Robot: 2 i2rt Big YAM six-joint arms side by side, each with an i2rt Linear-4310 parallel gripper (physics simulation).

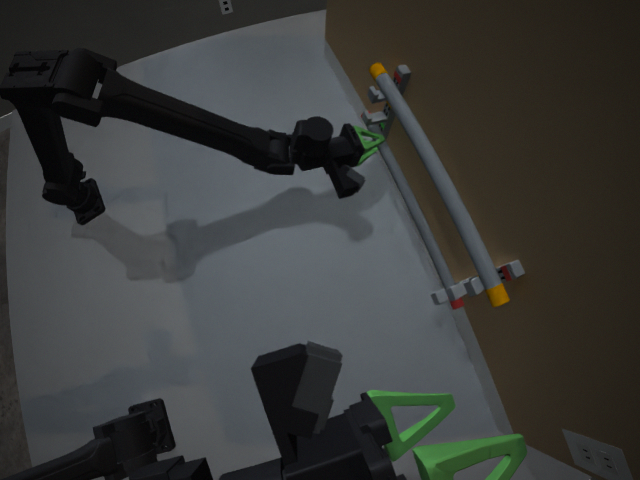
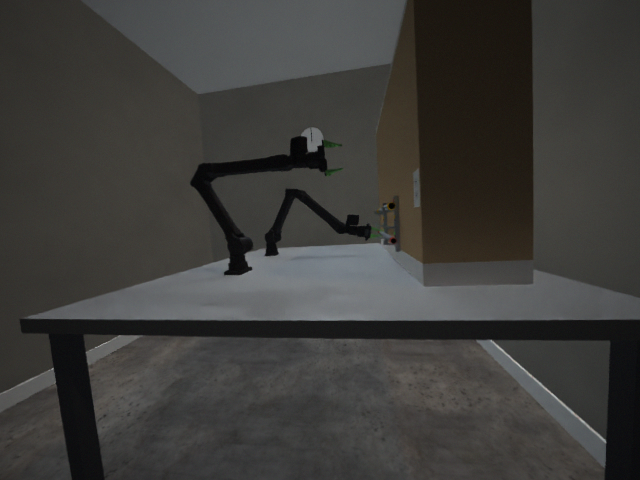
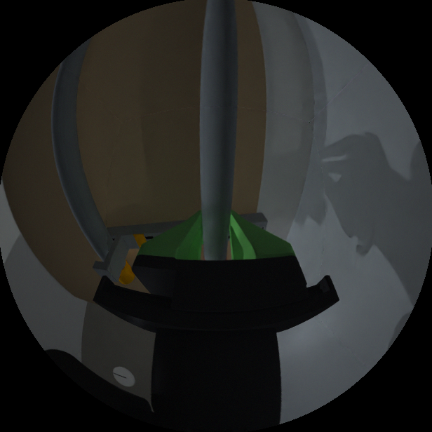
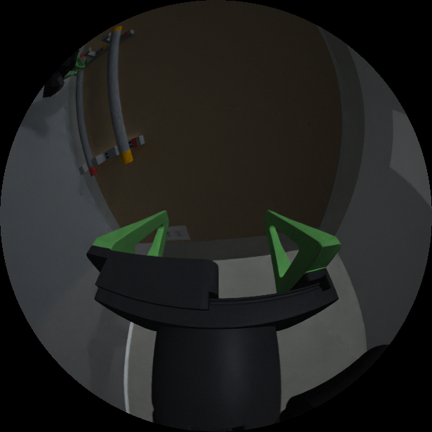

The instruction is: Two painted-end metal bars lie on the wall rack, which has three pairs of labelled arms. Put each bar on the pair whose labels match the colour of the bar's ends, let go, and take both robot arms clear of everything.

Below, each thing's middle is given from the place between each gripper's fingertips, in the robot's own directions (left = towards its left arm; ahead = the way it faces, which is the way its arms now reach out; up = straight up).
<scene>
My right gripper is now 270 mm to the right of the orange-ended bar (image 1: 494, 288), 230 mm short of it and 220 mm above it.
My left hand is 2 cm past the orange-ended bar, 16 cm to the left of it and 14 cm below it.
</scene>
